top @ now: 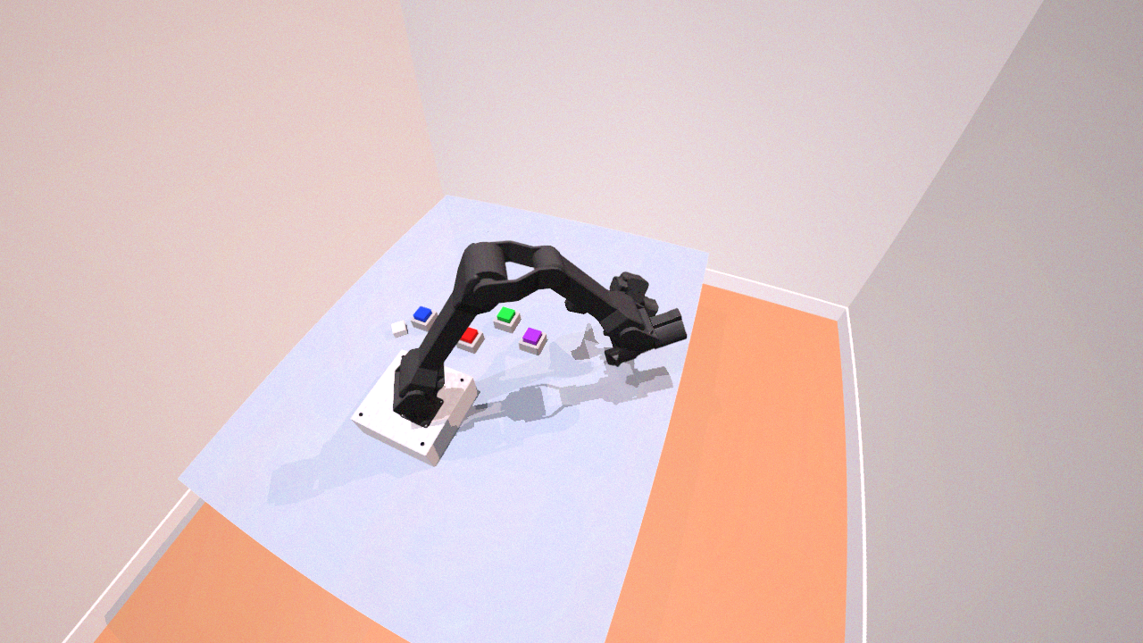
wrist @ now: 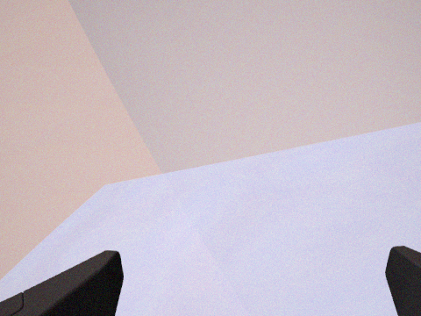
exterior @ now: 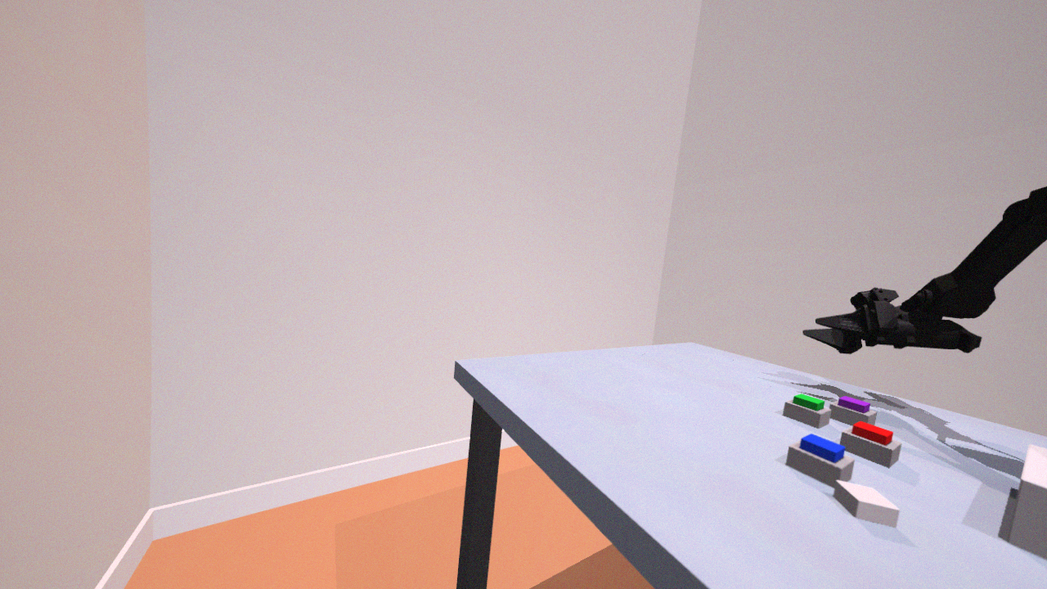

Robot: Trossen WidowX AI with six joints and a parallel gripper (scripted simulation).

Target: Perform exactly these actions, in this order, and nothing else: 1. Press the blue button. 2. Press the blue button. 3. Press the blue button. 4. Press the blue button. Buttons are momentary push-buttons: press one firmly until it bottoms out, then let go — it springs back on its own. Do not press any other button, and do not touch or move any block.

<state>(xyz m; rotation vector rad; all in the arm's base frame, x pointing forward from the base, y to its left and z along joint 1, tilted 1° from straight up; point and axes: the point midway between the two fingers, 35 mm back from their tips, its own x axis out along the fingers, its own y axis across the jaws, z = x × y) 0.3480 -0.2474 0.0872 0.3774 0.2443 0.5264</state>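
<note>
Right now the blue button is 15 cm behind my gripper tip, 40 cm to the left of it and 11 cm below it. Also, from my gripper tip: purple button: 11 cm behind, 12 cm to the left, 11 cm below; then red button: 16 cm behind, 26 cm to the left, 11 cm below; then green button: 8 cm behind, 21 cm to the left, 11 cm below.
</note>
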